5 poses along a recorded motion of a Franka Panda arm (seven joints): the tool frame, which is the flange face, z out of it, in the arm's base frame.
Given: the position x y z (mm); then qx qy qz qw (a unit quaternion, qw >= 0).
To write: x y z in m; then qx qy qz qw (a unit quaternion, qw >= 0). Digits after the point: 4 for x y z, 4 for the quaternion.
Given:
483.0 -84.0 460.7 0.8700 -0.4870 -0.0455 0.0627
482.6 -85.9 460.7 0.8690 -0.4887 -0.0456 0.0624
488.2 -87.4 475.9 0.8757 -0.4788 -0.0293 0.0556
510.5 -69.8 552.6 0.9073 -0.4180 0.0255 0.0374
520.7 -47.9 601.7 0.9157 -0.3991 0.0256 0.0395
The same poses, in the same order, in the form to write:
0.4830 -0.0840 0.4607 0.8700 -0.4870 -0.0455 0.0627
0.4826 -0.0859 0.4607 0.8690 -0.4887 -0.0456 0.0624
0.4882 -0.0874 0.4759 0.8757 -0.4788 -0.0293 0.0556
0.5105 -0.0698 0.5526 0.9073 -0.4180 0.0255 0.0374
0.5207 -0.0479 0.6017 0.9157 -0.3991 0.0256 0.0395

